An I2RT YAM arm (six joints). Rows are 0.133 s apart.
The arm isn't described. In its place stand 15 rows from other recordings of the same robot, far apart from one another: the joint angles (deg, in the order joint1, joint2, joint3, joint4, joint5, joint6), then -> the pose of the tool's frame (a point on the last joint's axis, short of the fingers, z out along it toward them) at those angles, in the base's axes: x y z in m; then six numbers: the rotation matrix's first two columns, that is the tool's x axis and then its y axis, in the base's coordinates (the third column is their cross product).
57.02, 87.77, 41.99, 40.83, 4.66, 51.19 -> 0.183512 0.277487 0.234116 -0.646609 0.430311 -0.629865 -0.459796 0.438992 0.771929
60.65, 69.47, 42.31, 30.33, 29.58, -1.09 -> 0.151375 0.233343 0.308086 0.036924 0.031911 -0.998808 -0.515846 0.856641 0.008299
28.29, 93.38, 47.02, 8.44, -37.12, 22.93 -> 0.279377 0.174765 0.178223 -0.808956 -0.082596 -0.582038 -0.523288 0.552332 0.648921
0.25, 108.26, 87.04, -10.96, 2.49, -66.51 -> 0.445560 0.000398 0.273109 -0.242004 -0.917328 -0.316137 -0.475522 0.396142 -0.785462
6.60, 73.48, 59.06, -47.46, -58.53, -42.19 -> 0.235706 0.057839 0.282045 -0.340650 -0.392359 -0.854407 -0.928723 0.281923 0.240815
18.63, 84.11, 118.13, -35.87, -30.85, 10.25 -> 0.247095 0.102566 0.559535 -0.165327 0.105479 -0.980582 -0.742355 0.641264 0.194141
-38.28, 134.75, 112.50, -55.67, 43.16, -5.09 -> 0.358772 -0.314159 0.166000 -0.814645 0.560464 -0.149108 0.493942 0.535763 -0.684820
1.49, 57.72, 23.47, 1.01, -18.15, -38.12 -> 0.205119 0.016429 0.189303 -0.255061 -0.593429 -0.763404 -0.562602 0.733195 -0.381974
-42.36, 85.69, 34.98, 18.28, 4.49, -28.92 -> 0.215482 -0.200258 0.166416 -0.695294 -0.018438 -0.718489 0.439061 0.780560 -0.444918
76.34, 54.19, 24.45, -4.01, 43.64, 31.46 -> 0.068974 0.179773 0.202732 -0.408205 -0.080296 -0.909352 -0.415782 0.903161 0.106894
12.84, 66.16, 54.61, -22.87, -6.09, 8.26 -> 0.248361 0.060483 0.302869 -0.589408 0.012175 -0.807743 -0.223948 0.958235 0.177858
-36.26, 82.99, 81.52, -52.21, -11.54, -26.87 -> 0.245089 -0.170940 0.341496 -0.798273 0.036346 -0.601198 0.138064 0.982641 -0.123914
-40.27, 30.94, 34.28, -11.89, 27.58, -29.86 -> 0.095429 -0.102446 0.307713 -0.557563 -0.106031 -0.823336 0.743358 0.377711 -0.552045
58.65, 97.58, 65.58, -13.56, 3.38, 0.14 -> 0.194854 0.315817 0.218039 -0.373490 -0.608389 -0.700263 -0.830133 0.556101 -0.040384
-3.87, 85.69, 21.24, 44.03, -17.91, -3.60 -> 0.261199 -0.006696 0.143955 -0.333394 -0.037331 -0.942048 -0.244736 0.968389 0.048238
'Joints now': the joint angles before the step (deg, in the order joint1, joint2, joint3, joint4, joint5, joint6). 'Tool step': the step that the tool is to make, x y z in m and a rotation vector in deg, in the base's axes. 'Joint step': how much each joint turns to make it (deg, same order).
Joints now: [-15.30 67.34 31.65 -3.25 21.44 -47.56]
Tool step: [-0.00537 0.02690 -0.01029 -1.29 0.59 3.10]
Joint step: [6.84 -1.95 -3.43 0.61 3.77 1.42]
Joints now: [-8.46 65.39 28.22 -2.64 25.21 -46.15]
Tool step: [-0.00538 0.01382 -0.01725 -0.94 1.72 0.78]
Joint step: [3.88 0.70 -3.34 1.85 3.08 1.32]
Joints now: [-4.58 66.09 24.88 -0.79 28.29 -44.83]
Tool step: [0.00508 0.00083 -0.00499 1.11 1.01 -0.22]
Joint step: [0.27 2.54 0.69 0.18 -0.34 1.23]
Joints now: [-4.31 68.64 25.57 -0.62 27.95 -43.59]
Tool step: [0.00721 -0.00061 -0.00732 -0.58 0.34 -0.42]
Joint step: [0.09 3.51 0.18 3.08 0.79 -0.09]
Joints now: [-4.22 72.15 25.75 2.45 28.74 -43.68]
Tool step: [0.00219 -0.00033 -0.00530 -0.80 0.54 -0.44]
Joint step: [0.09 1.76 -0.26 1.67 0.96 -0.27]
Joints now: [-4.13 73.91 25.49 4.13 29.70 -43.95]
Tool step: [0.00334 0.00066 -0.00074 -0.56 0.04 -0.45]
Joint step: [0.35 1.14 0.52 0.53 0.96 0.18]
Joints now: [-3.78 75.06 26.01 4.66 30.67 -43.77]
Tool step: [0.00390 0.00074 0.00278 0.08 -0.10 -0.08]
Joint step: [0.27 0.53 1.15 -0.71 0.19 0.35]
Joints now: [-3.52 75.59 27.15 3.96 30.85 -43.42]
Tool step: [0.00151 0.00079 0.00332 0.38 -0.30 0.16]
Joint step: [0.18 -0.27 0.71 -0.88 -0.27 0.34]
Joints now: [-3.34 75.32 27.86 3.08 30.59 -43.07]
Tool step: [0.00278 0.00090 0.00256 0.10 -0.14 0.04]
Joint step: [0.26 0.27 0.88 -0.61 0.08 0.27]
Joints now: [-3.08 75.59 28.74 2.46 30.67 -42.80]
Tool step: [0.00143 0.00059 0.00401 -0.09 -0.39 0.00]
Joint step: [0.18 -0.35 0.71 -0.71 0.18 0.09]
